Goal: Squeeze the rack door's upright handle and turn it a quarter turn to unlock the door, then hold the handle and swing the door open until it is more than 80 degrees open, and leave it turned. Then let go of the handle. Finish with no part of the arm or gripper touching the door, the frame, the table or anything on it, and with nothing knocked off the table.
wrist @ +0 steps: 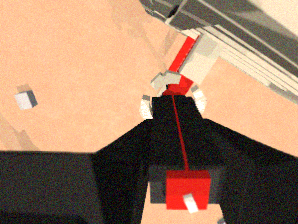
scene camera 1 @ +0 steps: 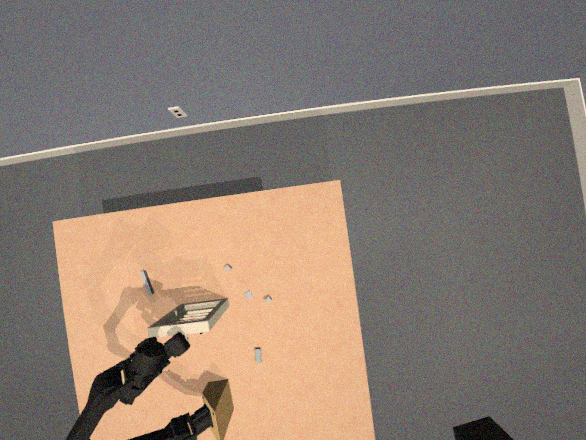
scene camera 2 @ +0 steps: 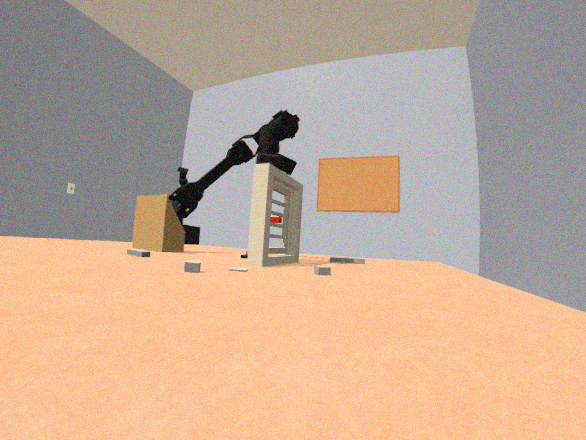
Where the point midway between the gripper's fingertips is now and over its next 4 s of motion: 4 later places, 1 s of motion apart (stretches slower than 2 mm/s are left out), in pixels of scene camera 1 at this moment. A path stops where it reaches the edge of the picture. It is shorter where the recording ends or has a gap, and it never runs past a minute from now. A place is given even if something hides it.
The gripper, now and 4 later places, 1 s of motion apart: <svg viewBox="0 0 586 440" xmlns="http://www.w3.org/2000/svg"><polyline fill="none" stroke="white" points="176,342 176,343 176,343 176,342 184,352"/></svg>
